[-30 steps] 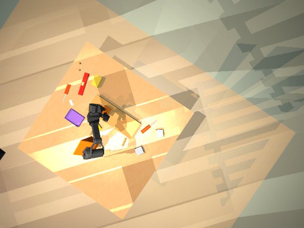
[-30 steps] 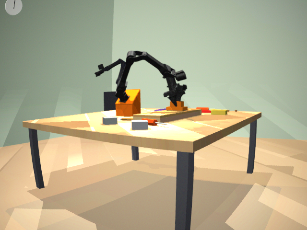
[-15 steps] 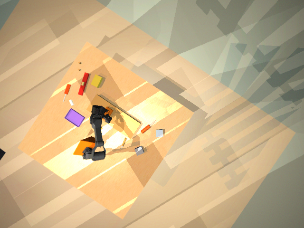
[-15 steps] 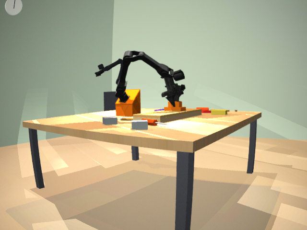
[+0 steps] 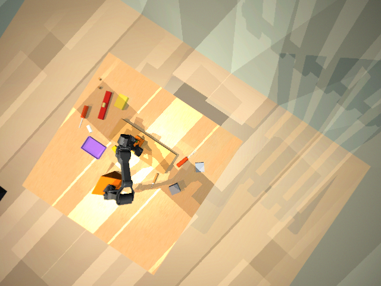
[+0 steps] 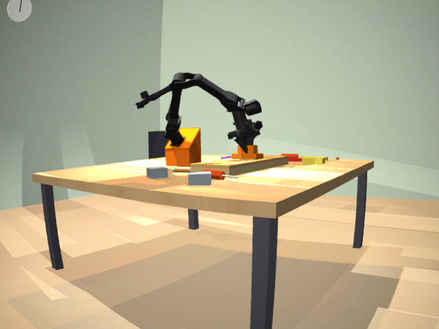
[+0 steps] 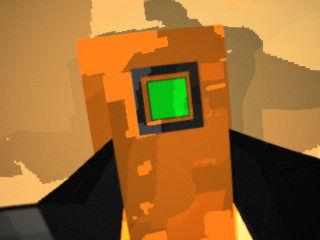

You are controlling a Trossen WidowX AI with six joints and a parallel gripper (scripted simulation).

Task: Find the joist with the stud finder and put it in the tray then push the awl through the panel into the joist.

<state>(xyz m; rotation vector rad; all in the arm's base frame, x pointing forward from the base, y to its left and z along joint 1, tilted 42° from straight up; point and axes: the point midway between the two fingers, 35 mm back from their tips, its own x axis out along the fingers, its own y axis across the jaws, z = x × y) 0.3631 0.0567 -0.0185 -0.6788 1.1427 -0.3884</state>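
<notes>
Right now the purple tray is 270 mm to the left of my gripper tip, 250 mm behind it and 50 mm below it. Round my gripper tip: orange stud finder (20 mm above, 10 mm ahead); yellow bar (170 mm behind, 70 mm to the left, 60 mm below); wooden-handled awl (280 mm to the right, 180 mm behind, 60 mm below).
</notes>
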